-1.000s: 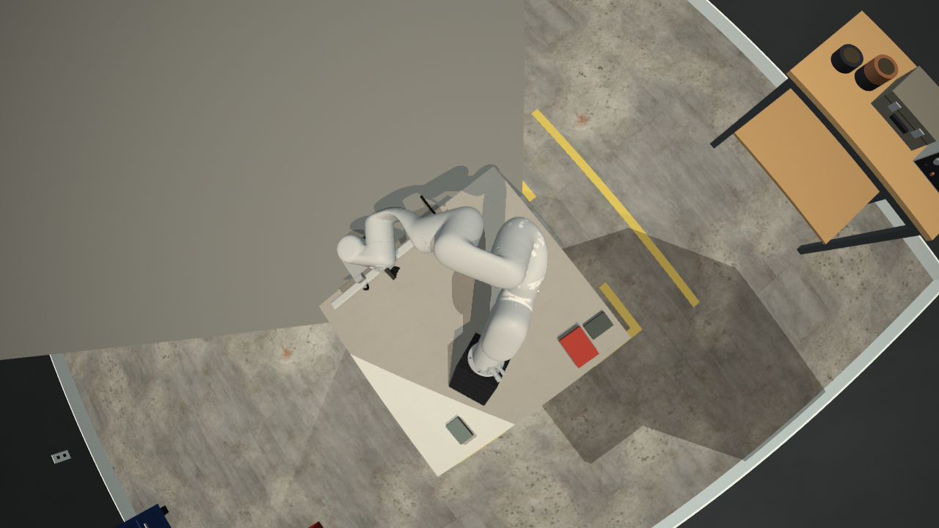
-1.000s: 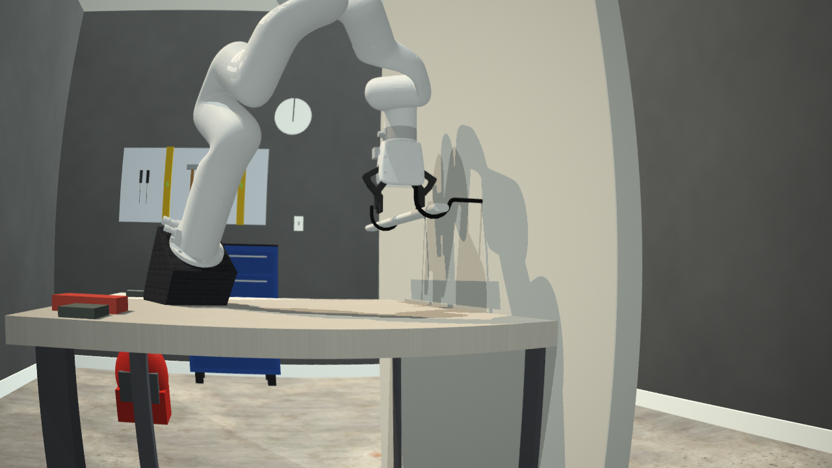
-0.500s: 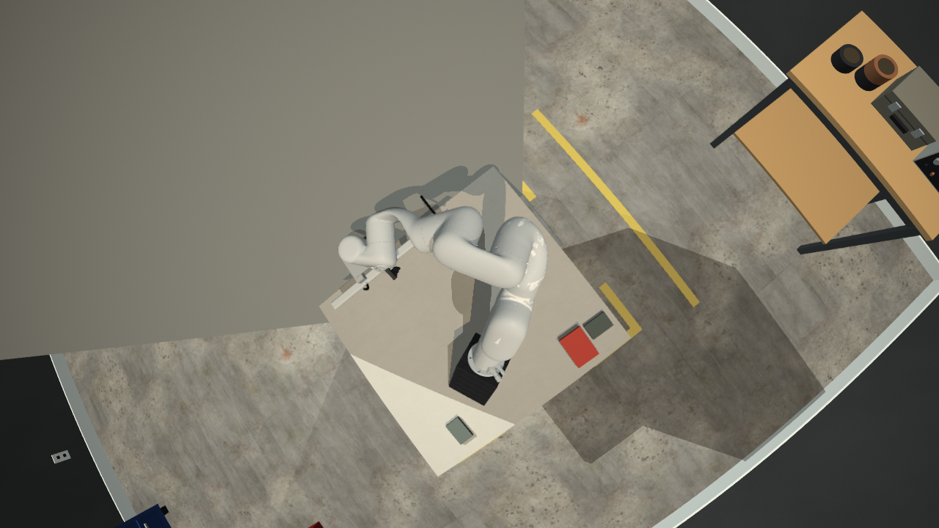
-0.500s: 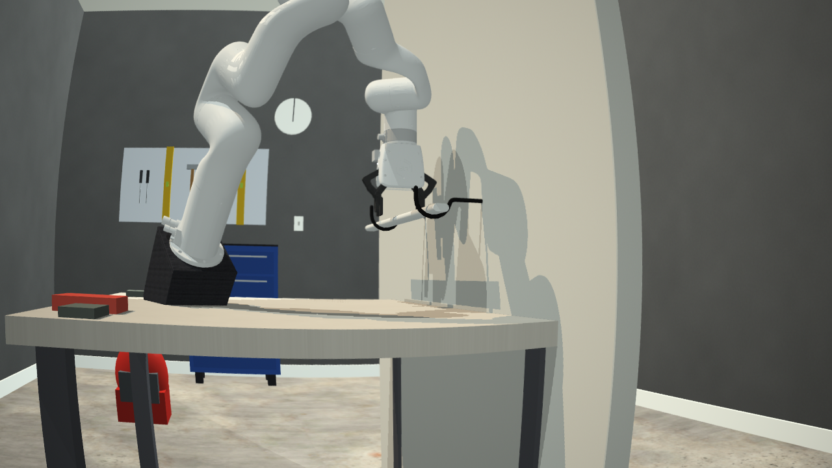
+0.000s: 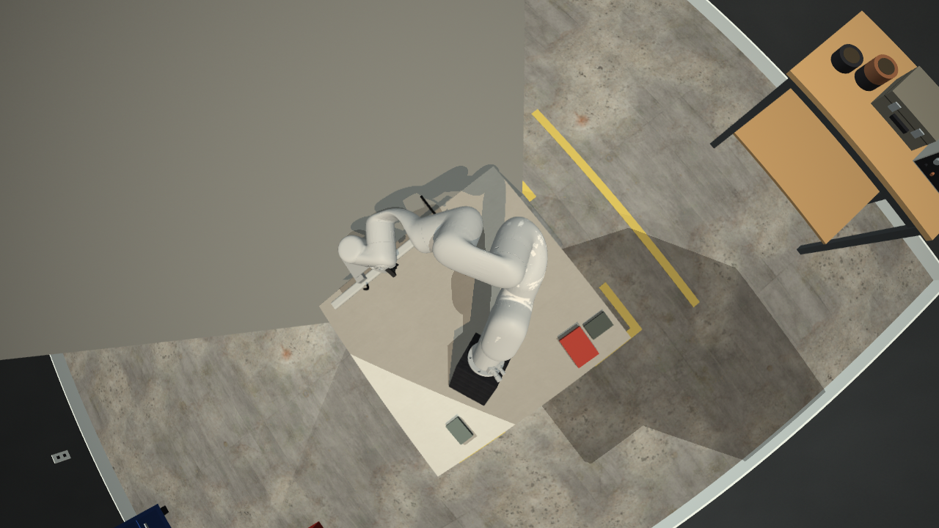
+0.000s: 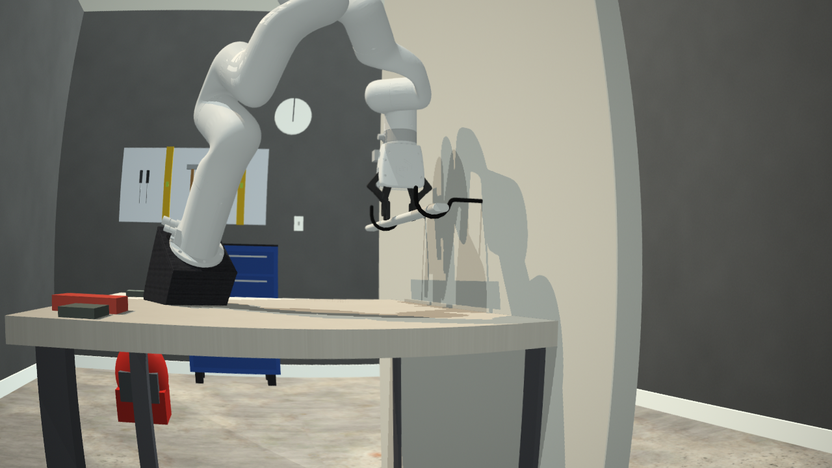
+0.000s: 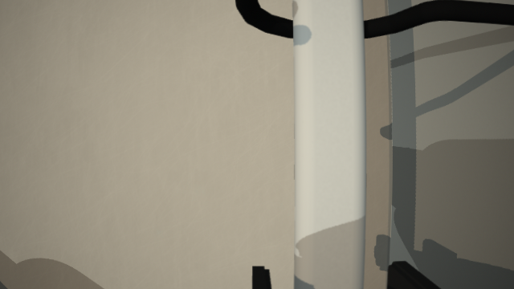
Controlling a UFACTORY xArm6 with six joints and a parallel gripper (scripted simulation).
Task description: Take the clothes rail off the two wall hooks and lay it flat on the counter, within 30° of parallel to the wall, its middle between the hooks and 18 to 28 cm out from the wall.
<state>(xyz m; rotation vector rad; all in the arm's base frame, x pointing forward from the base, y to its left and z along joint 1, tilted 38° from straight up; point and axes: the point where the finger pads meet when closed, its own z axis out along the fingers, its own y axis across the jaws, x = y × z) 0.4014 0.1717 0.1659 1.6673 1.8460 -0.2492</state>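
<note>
Now: the clothes rail 20 mm below my hand. Also, from my hand: red block: 630 mm behind, 330 mm to the right, 200 mm below; then wall: 220 mm above, 120 mm ahead, 50 mm to the right.
</note>
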